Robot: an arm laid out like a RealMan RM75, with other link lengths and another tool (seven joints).
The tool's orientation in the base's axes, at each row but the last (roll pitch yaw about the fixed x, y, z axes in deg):
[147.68 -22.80 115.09]
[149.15 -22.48 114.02]
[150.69 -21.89 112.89]
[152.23 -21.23 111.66]
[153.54 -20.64 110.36]
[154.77 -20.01 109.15]
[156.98 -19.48 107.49]
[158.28 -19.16 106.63]
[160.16 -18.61 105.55]
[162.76 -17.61 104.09]
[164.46 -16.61 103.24]
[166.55 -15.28 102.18]
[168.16 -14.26 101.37]
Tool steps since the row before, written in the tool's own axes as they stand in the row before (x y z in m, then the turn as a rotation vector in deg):
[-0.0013 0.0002 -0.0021 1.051 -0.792 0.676]
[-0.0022 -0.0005 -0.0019 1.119 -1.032 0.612]
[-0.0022 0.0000 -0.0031 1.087 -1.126 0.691]
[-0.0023 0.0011 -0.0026 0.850 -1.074 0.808]
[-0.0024 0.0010 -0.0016 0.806 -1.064 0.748]
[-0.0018 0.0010 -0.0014 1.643 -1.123 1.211]
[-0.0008 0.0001 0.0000 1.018 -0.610 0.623]
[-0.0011 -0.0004 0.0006 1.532 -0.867 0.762]
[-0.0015 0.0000 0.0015 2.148 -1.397 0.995]
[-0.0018 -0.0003 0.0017 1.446 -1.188 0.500]
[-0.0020 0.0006 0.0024 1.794 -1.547 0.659]
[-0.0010 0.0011 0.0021 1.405 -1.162 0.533]
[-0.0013 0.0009 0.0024 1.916 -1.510 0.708]
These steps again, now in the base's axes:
[0.0000 -0.0022 0.0012 -0.853 1.096 -0.510]
[-0.0002 -0.0029 0.0004 -1.108 1.080 -0.547]
[-0.0002 -0.0034 0.0017 -1.153 1.075 -0.665]
[0.0009 -0.0030 0.0018 -0.988 0.934 -0.825]
[0.0012 -0.0027 0.0009 -0.983 0.870 -0.786]
[0.0010 -0.0020 0.0010 -1.155 1.803 -0.917]
[0.0003 -0.0007 -0.0002 -0.673 1.078 -0.426]
[0.0001 -0.0008 -0.0010 -1.012 1.560 -0.469]
[0.0008 -0.0008 -0.0018 -1.607 2.133 -0.651]
[0.0005 -0.0011 -0.0022 -1.353 1.340 -0.353]
[0.0015 -0.0010 -0.0026 -1.741 1.665 -0.493]
[0.0016 -0.0002 -0.0020 -1.313 1.316 -0.391]
[0.0015 -0.0004 -0.0024 -1.721 1.800 -0.500]

